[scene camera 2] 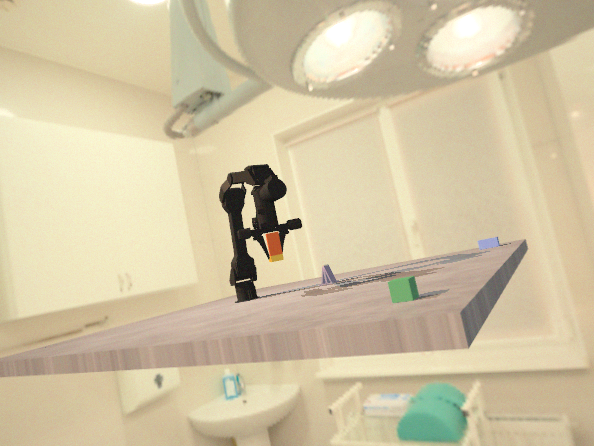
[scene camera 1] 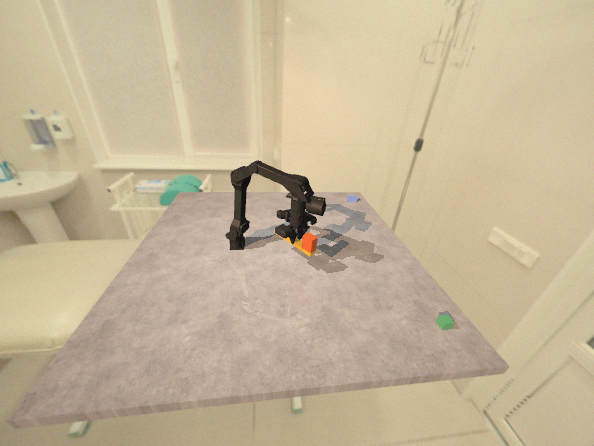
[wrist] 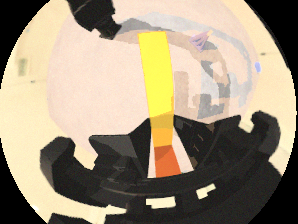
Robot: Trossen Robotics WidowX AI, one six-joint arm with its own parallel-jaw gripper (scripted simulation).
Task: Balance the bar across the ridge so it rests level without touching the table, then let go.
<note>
My gripper carries a long yellow strip.
My gripper shows as well in scene camera 1 and in the wrist view.
</note>
